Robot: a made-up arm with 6 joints. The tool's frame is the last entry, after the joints. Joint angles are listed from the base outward.
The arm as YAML. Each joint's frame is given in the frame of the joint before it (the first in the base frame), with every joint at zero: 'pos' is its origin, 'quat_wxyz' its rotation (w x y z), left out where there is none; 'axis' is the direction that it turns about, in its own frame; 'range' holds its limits. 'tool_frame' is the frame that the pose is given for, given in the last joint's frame.
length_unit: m
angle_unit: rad
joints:
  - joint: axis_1
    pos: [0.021, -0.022, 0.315]
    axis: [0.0, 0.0, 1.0]
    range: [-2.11, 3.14]
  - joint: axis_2
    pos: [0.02, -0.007, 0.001]
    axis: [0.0, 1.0, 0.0]
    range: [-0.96, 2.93]
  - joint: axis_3
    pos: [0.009, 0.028, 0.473]
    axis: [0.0, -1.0, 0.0]
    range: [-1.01, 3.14]
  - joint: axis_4
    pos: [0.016, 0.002, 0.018]
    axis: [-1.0, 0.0, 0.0]
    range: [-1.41, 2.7]
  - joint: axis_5
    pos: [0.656, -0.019, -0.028]
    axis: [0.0, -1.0, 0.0]
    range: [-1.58, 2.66]
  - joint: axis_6
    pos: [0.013, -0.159, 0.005]
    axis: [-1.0, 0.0, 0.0]
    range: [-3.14, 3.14]
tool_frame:
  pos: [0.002, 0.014, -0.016]
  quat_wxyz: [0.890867, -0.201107, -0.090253, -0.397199]
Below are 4 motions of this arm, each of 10 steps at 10 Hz.
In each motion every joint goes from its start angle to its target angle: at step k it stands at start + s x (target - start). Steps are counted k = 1, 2, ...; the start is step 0. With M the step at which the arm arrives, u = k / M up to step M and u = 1 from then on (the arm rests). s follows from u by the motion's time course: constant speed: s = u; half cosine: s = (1 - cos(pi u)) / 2; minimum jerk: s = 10 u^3 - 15 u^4 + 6 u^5.
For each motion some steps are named. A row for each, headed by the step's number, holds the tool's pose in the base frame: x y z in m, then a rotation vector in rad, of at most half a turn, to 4 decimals.
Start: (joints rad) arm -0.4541 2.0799 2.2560 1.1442 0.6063 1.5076
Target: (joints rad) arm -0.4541 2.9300 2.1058 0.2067 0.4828 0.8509
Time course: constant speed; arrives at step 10
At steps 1, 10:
1: 0.9511 -0.5844 0.2661 2.7144 1.3837 0.5443
10: 0.4860 -0.4283 -0.6428 -1.4906 -0.0694 -0.7186

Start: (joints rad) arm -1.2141 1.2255 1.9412 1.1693 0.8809 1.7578
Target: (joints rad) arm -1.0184 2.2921 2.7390 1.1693 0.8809 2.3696
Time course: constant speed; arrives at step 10
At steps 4, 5, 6, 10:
4: 0.3533 -0.9040 0.8176 1.8469 0.3422 0.0544
5: 0.3736 -0.9022 0.7555 1.8266 0.3341 0.0264
6: 0.3914 -0.8949 0.6941 1.8053 0.3268 -0.0015
10: 0.4340 -0.8179 0.4665 1.7101 0.3052 -0.1103

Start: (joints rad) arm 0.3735 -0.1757 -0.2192 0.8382 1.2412 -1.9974
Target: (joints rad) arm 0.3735 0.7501 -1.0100 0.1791 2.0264 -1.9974
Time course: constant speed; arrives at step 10
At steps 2, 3, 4, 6, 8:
2: 0.6963 0.1228 0.6555 0.8959 0.2710 0.6914
3: 0.7034 0.1175 0.5353 0.9758 0.3839 0.6522
4: 0.6901 0.1050 0.4203 1.0548 0.4854 0.5960
6: 0.6093 0.0614 0.2205 1.1982 0.6517 0.4361
8: 0.4732 0.0000 0.0817 1.3026 0.7681 0.2239

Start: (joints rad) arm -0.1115 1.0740 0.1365 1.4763 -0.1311 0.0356
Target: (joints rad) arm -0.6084 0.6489 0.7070 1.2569 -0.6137 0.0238
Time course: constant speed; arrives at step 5
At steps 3, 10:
3: 0.9795 -0.5006 0.5639 -1.9970 0.2835 -0.7120
10: 0.7846 -0.6409 0.8867 -1.9039 0.4489 -1.3233

